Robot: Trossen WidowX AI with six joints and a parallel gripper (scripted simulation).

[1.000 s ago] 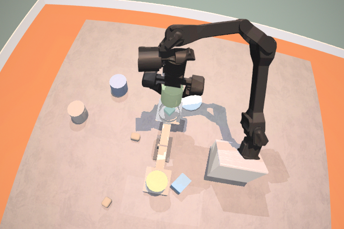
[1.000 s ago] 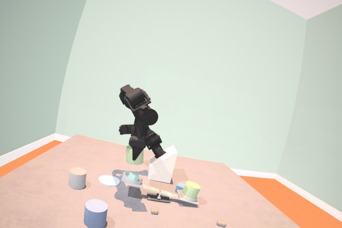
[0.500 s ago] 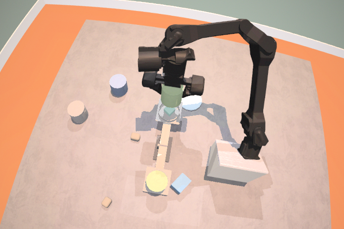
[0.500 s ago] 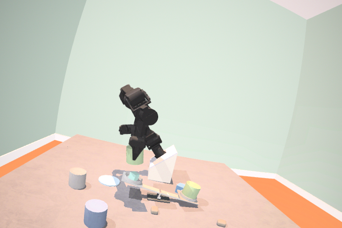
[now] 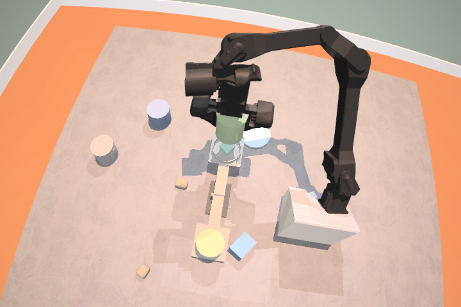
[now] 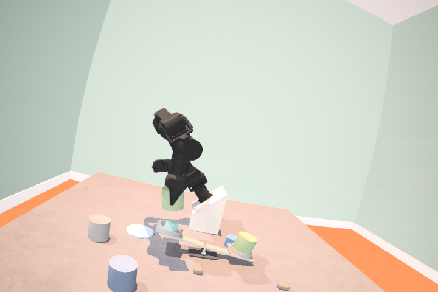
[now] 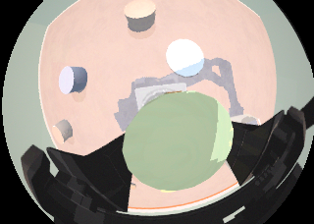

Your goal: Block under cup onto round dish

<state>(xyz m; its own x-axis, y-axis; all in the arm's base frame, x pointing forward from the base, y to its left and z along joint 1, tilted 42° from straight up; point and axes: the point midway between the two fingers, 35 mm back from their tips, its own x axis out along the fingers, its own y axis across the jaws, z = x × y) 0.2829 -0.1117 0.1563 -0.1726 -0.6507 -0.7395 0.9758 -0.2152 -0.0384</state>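
The pale green block is 10 mm to the left of my gripper tip and 80 mm below it. Also, from my gripper tip: blue block 50 mm behind, 270 mm to the left, 150 mm below; then lilac-blue cylinder 230 mm ahead, 120 mm to the right, 130 mm below; then round light blue dish 90 mm behind, 80 mm to the right, 170 mm below.
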